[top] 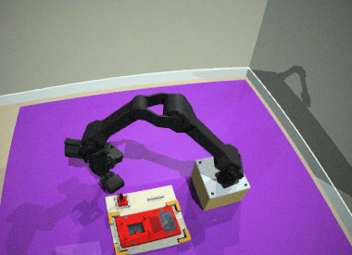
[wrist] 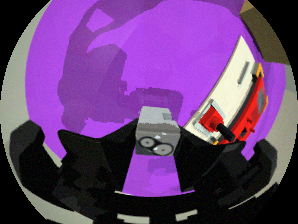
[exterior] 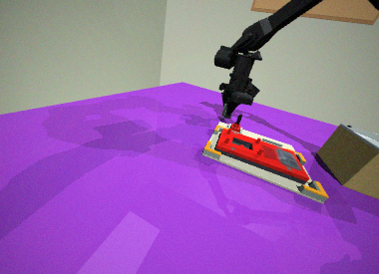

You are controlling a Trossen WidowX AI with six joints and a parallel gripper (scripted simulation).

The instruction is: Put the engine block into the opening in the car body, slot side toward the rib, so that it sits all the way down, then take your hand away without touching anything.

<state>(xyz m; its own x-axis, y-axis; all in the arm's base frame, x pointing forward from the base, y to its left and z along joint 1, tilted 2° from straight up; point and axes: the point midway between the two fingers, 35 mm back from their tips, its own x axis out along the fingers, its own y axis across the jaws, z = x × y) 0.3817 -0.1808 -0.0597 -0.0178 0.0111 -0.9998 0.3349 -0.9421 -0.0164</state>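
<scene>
My gripper tip is now 90 mm to the right of the red-and-black post, 30 mm past it and 10 mm below it. Round my gripper tip: dark grey engine block 10 mm behind, 10 mm above.
</scene>
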